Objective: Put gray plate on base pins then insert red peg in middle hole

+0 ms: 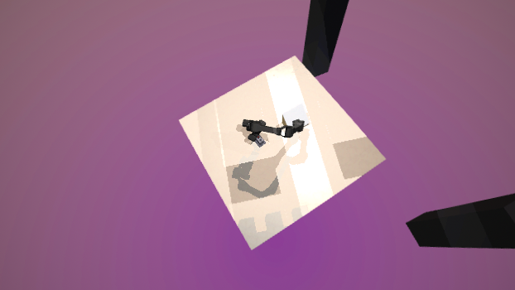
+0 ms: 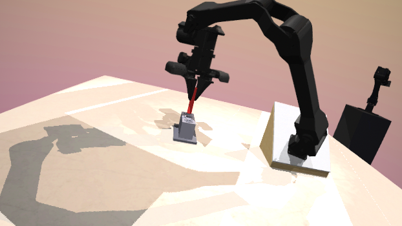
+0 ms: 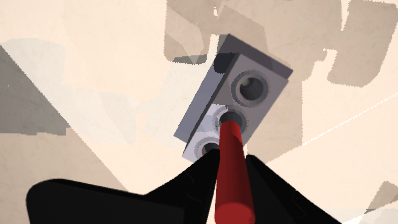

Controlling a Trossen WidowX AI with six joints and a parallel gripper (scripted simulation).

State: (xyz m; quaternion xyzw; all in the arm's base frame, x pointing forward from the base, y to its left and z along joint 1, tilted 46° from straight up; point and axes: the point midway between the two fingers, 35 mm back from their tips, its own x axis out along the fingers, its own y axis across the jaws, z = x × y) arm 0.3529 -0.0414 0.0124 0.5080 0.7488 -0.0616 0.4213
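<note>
My gripper tip is now right at the red peg. Round my gripper tip: gray plate 7 cm below.
</note>
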